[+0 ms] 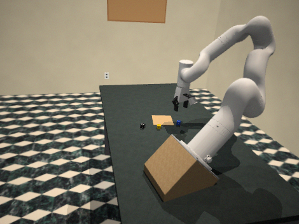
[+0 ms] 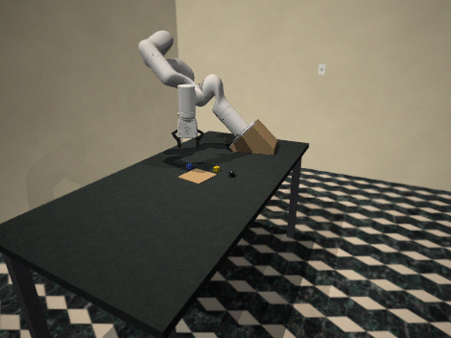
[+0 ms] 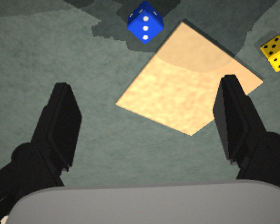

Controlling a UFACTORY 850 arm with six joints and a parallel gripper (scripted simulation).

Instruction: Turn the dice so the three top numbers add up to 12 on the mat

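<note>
The blue die is 11 cm below my hand. Also, from my hand: tan mat (9 cm ahead, 8 cm to the left, 12 cm below); then black die (5 cm ahead, 25 cm to the left, 11 cm below); then yellow die (15 cm to the left, 11 cm below).
</note>
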